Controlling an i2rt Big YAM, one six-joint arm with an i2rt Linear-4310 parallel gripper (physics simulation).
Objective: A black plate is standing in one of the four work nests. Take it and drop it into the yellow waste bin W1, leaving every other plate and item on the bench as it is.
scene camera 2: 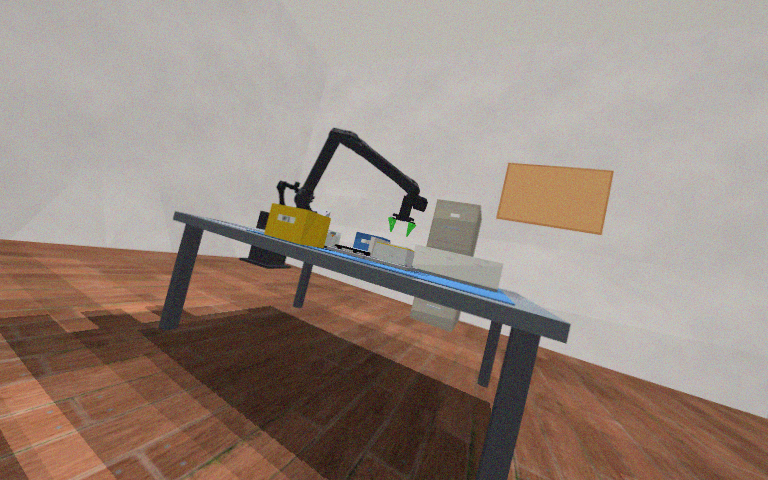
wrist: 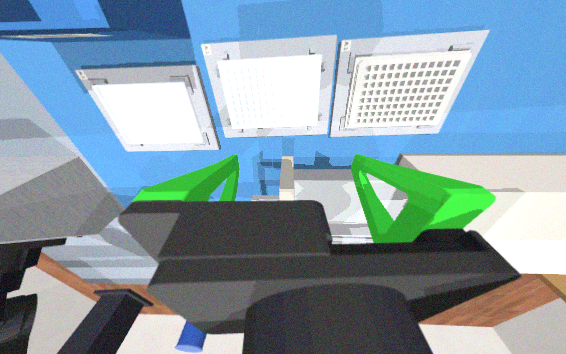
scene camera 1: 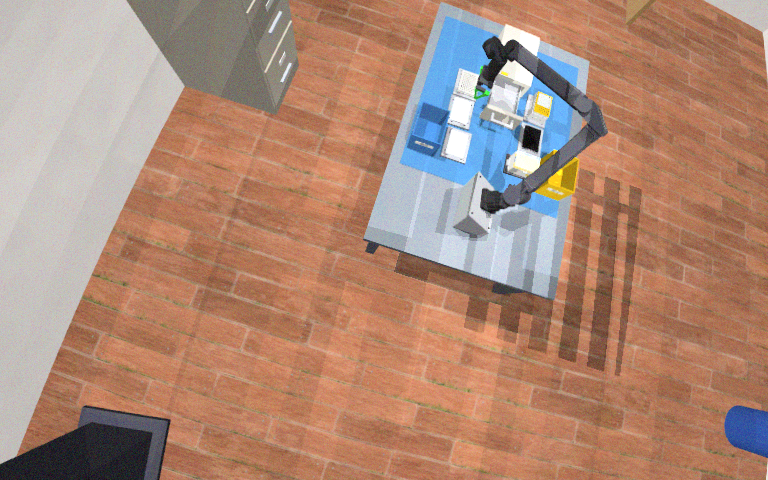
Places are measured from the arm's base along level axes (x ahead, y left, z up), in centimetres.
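Pixels of known places: gripper, fingertip midpoint: [scene camera 2: 398,234] [wrist: 296,161] [scene camera 1: 477,90]; arm's base, origin of the base link: [wrist: 0,239] [scene camera 1: 487,201].
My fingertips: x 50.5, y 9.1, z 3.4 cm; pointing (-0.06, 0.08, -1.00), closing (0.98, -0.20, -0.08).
For each thing: its top centre in the pictures, then the offset to it from my fingertips.
- black plate, middle of its top: [scene camera 2: 353,248] [scene camera 1: 532,137] dx -9.3, dy -34.8, dz -12.3 cm
- yellow waste bin, middle of its top: [scene camera 2: 302,210] [scene camera 1: 564,170] dx -28.9, dy -45.6, dz -3.0 cm
- cream cabinet, middle of its top: [wrist: 522,243] [scene camera 2: 459,254] [scene camera 1: 518,53] dx +31.5, dy -22.2, dz -4.4 cm
- blue bin, middle of its top: [scene camera 1: 431,122] [scene camera 2: 373,236] dx -19.1, dy +18.8, dz -3.0 cm
- yellow plate, middle of its top: [scene camera 2: 396,245] [scene camera 1: 544,103] dx +8.1, dy -37.9, dz -7.3 cm
- cream box, middle of its top: [scene camera 2: 326,229] [scene camera 1: 527,161] dx -25.8, dy -29.5, dz -7.2 cm
The black plate [scene camera 1: 531,138] [scene camera 2: 352,249] lies flat in a pale nest on the bench, between a yellow plate and a cream box. It does not show in the wrist view. The yellow waste bin [scene camera 1: 557,180] [scene camera 2: 296,225] stands at the bench edge, near the black plate, with its open top up. My gripper [scene camera 1: 481,82] [scene camera 2: 400,232] [wrist: 296,161] is open and empty, with its green fingers wide apart. It points down and hangs above the bench beside the open drawer, on the side of the white plates, well away from the black plate.
A cream cabinet [scene camera 1: 521,40] [wrist: 480,172] has its drawer [scene camera 1: 504,100] [wrist: 325,196] pulled out. Three white plates [scene camera 1: 461,112] [wrist: 270,92] stand in a row beside it. A blue bin [scene camera 1: 427,131], a yellow plate [scene camera 1: 543,103] and a cream box [scene camera 1: 523,162] are also on the bench.
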